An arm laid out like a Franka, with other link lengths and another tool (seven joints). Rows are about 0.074 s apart.
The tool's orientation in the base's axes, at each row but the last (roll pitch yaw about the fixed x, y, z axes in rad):
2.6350, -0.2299, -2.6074
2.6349, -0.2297, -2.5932
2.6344, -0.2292, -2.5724
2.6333, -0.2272, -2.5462
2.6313, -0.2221, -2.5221
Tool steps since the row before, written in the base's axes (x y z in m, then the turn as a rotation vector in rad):
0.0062, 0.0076, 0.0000, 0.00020, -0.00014, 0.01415
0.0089, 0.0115, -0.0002, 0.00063, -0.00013, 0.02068
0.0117, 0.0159, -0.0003, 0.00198, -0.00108, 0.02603
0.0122, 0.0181, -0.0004, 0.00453, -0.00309, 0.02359
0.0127, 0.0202, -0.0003, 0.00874, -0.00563, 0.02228
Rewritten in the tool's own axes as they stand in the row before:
-0.0090, 0.0040, -0.0002, 0.00313, 0.00650, -0.01218
-0.0133, 0.0059, 0.0000, 0.00425, 0.00944, -0.01791
-0.0180, 0.0081, 0.0000, 0.00486, 0.01070, -0.02333
-0.0198, 0.0091, 0.0003, 0.00335, 0.00695, -0.02296
-0.0216, 0.0101, 0.0004, 0.00116, 0.00260, -0.02442

